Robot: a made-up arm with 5 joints.
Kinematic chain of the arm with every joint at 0, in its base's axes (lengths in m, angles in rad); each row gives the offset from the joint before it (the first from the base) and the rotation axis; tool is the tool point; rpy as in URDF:
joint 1: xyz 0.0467 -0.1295 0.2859 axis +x
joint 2: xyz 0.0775 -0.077 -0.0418 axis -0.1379 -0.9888 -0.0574
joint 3: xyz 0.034 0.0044 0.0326 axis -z
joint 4: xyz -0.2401 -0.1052 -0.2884 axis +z
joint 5: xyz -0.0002 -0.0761 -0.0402 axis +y
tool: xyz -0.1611 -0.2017 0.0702 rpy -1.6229 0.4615 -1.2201
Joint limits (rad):
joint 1: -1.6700..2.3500
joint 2: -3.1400..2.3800
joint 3: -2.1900..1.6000
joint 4: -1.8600..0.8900
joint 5: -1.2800..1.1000
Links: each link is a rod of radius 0.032 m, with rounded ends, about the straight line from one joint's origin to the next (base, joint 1, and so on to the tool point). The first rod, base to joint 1, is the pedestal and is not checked.
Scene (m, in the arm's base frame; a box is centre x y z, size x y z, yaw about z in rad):
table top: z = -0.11
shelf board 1: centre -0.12 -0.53 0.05 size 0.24 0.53 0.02 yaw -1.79
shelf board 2: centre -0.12 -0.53 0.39 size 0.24 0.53 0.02 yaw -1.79
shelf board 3: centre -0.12 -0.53 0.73 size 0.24 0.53 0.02 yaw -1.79
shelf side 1: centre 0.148 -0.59 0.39 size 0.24 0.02 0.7 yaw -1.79
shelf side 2: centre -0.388 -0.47 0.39 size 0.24 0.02 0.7 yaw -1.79
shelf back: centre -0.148 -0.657 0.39 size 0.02 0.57 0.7 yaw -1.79
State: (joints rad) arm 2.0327 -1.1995 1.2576 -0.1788 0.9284
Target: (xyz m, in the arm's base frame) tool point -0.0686 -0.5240 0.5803
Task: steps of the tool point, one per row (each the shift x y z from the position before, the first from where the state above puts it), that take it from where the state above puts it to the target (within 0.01 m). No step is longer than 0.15 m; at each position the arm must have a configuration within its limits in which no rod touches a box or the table.
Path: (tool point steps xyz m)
1: -0.0445 0.0760 0.0535
2: -0.0188 0.0935 0.0257
3: 0.0102 0.0947 -0.0063
4: 0.0393 0.0787 -0.0347
5: -0.0509 -0.0289 0.0697
6: -0.0304 -0.0478 0.0694
7: -0.0083 -0.0652 0.0597
8: 0.0132 -0.0765 0.0421
9: 0.0320 -0.0791 0.0205
10: 0.0359 -0.0501 0.0085
11: 0.0454 -0.0368 0.0271
12: 0.0508 -0.0223 0.0391

